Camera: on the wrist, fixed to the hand. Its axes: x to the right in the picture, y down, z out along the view.
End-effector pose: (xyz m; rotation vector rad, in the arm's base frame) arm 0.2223 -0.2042 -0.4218 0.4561 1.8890 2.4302
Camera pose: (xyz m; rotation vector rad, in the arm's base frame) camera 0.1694 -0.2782 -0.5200 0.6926 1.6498 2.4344
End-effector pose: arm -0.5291 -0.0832 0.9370 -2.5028 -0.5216 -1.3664
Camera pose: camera -0.6354 -0.0448 1.0087 -2.7456 -0.4117 -1.2055
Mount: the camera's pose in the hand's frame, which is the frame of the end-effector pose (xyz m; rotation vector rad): 0.0150 -0.0823 -0.1045 -0.1362 -0.1787 0.0483
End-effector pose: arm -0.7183 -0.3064 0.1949 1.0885 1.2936 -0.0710
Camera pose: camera -0.8381 -0.2722 0.1459 0.9737 1.0955 -0.0422
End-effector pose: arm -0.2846 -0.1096 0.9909 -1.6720 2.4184 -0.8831
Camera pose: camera -0.2604 -0.0995 1.1222 -1.6486 2.4335 -0.5478
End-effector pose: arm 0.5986 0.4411 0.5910 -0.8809 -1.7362 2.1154
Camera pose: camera 0.6359 0.5527 0.6549 -0.7968 -1.9870 2.1873
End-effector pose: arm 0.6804 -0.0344 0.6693 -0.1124 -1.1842 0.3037
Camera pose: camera 0.7964 -0.1010 0.6634 -0.2369 -1.3810 0.2796
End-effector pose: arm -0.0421 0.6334 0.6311 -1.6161 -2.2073 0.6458
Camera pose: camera -0.0593 0.6440 0.7634 -1.7445 -2.3925 0.6911
